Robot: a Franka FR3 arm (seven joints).
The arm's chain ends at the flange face. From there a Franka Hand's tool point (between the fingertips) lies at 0.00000 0.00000 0.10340 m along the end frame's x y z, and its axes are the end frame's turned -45 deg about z.
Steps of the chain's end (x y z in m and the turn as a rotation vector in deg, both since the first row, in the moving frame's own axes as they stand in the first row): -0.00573 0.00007 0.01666 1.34 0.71 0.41; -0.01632 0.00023 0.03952 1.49 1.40 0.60; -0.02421 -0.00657 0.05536 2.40 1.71 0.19; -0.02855 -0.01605 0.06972 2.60 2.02 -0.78; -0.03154 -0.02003 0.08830 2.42 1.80 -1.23; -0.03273 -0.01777 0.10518 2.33 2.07 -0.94
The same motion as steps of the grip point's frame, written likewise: -0.00148 -0.00480 0.01662 0.45 1.45 0.41; -0.00801 -0.01147 0.03945 0.06 2.04 0.60; -0.00723 -0.02264 0.05522 0.49 2.91 0.19; -0.00295 -0.03232 0.06955 0.41 3.27 -0.78; -0.00277 -0.03731 0.08816 0.44 2.98 -1.23; -0.00497 -0.03609 0.10503 0.18 3.11 -0.94
